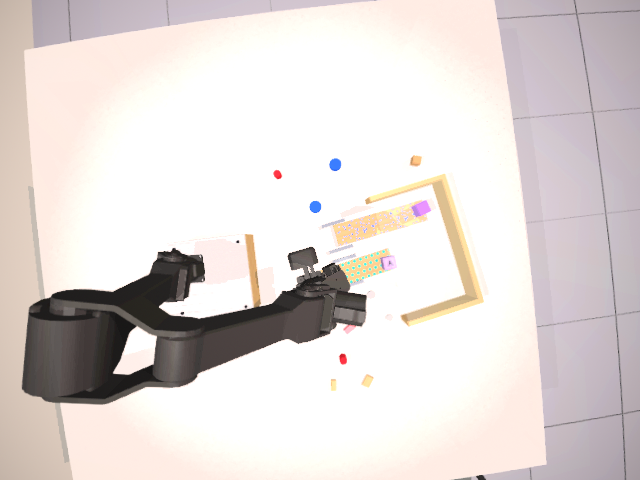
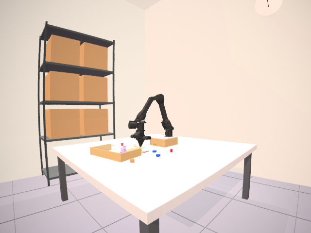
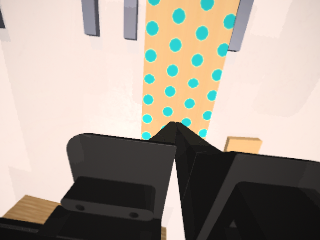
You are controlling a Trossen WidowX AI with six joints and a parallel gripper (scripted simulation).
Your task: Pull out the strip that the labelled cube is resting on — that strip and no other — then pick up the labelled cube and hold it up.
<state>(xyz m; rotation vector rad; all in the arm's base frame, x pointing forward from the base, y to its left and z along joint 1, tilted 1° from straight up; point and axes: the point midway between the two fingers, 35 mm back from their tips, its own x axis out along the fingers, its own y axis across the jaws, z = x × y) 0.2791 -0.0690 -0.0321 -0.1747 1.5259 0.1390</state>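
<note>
Now: the strip 9 cm ahead of my gripper tip and 2 cm to the left of it. From my gripper tip the other things lie so: labelled cube (19 cm ahead, 4 cm to the left, 2 cm above); then pink block (12 cm to the right, 8 cm ahead).
</note>
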